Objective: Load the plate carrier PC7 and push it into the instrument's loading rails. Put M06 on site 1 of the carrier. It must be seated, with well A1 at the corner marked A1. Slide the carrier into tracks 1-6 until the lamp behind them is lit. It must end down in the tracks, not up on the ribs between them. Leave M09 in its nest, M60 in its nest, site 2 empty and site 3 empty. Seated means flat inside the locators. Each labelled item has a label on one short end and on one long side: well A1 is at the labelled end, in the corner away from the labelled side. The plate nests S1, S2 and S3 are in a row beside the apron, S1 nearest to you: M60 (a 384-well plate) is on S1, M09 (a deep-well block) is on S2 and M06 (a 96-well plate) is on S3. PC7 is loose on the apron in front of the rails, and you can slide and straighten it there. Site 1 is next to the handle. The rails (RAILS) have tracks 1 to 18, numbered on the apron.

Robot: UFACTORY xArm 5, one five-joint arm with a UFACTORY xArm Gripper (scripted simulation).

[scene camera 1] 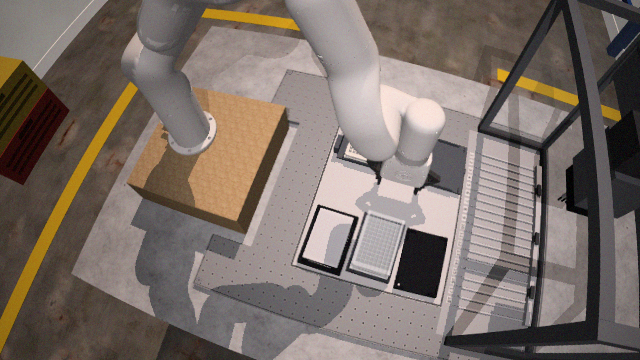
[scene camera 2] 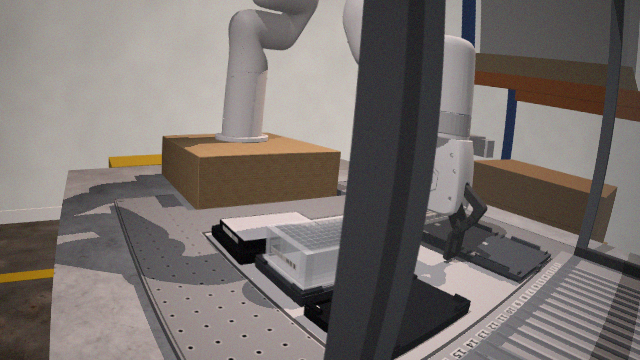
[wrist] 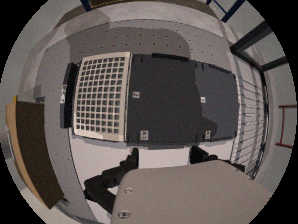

Observation:
In view: my gripper [scene camera 1: 397, 184], a carrier PC7 [scene camera 1: 448, 159] and a nest S3 [scene camera 1: 422, 258].
The carrier PC7 also shows in the wrist view [wrist: 172, 100]. My gripper is seen too in the wrist view [wrist: 165, 156].

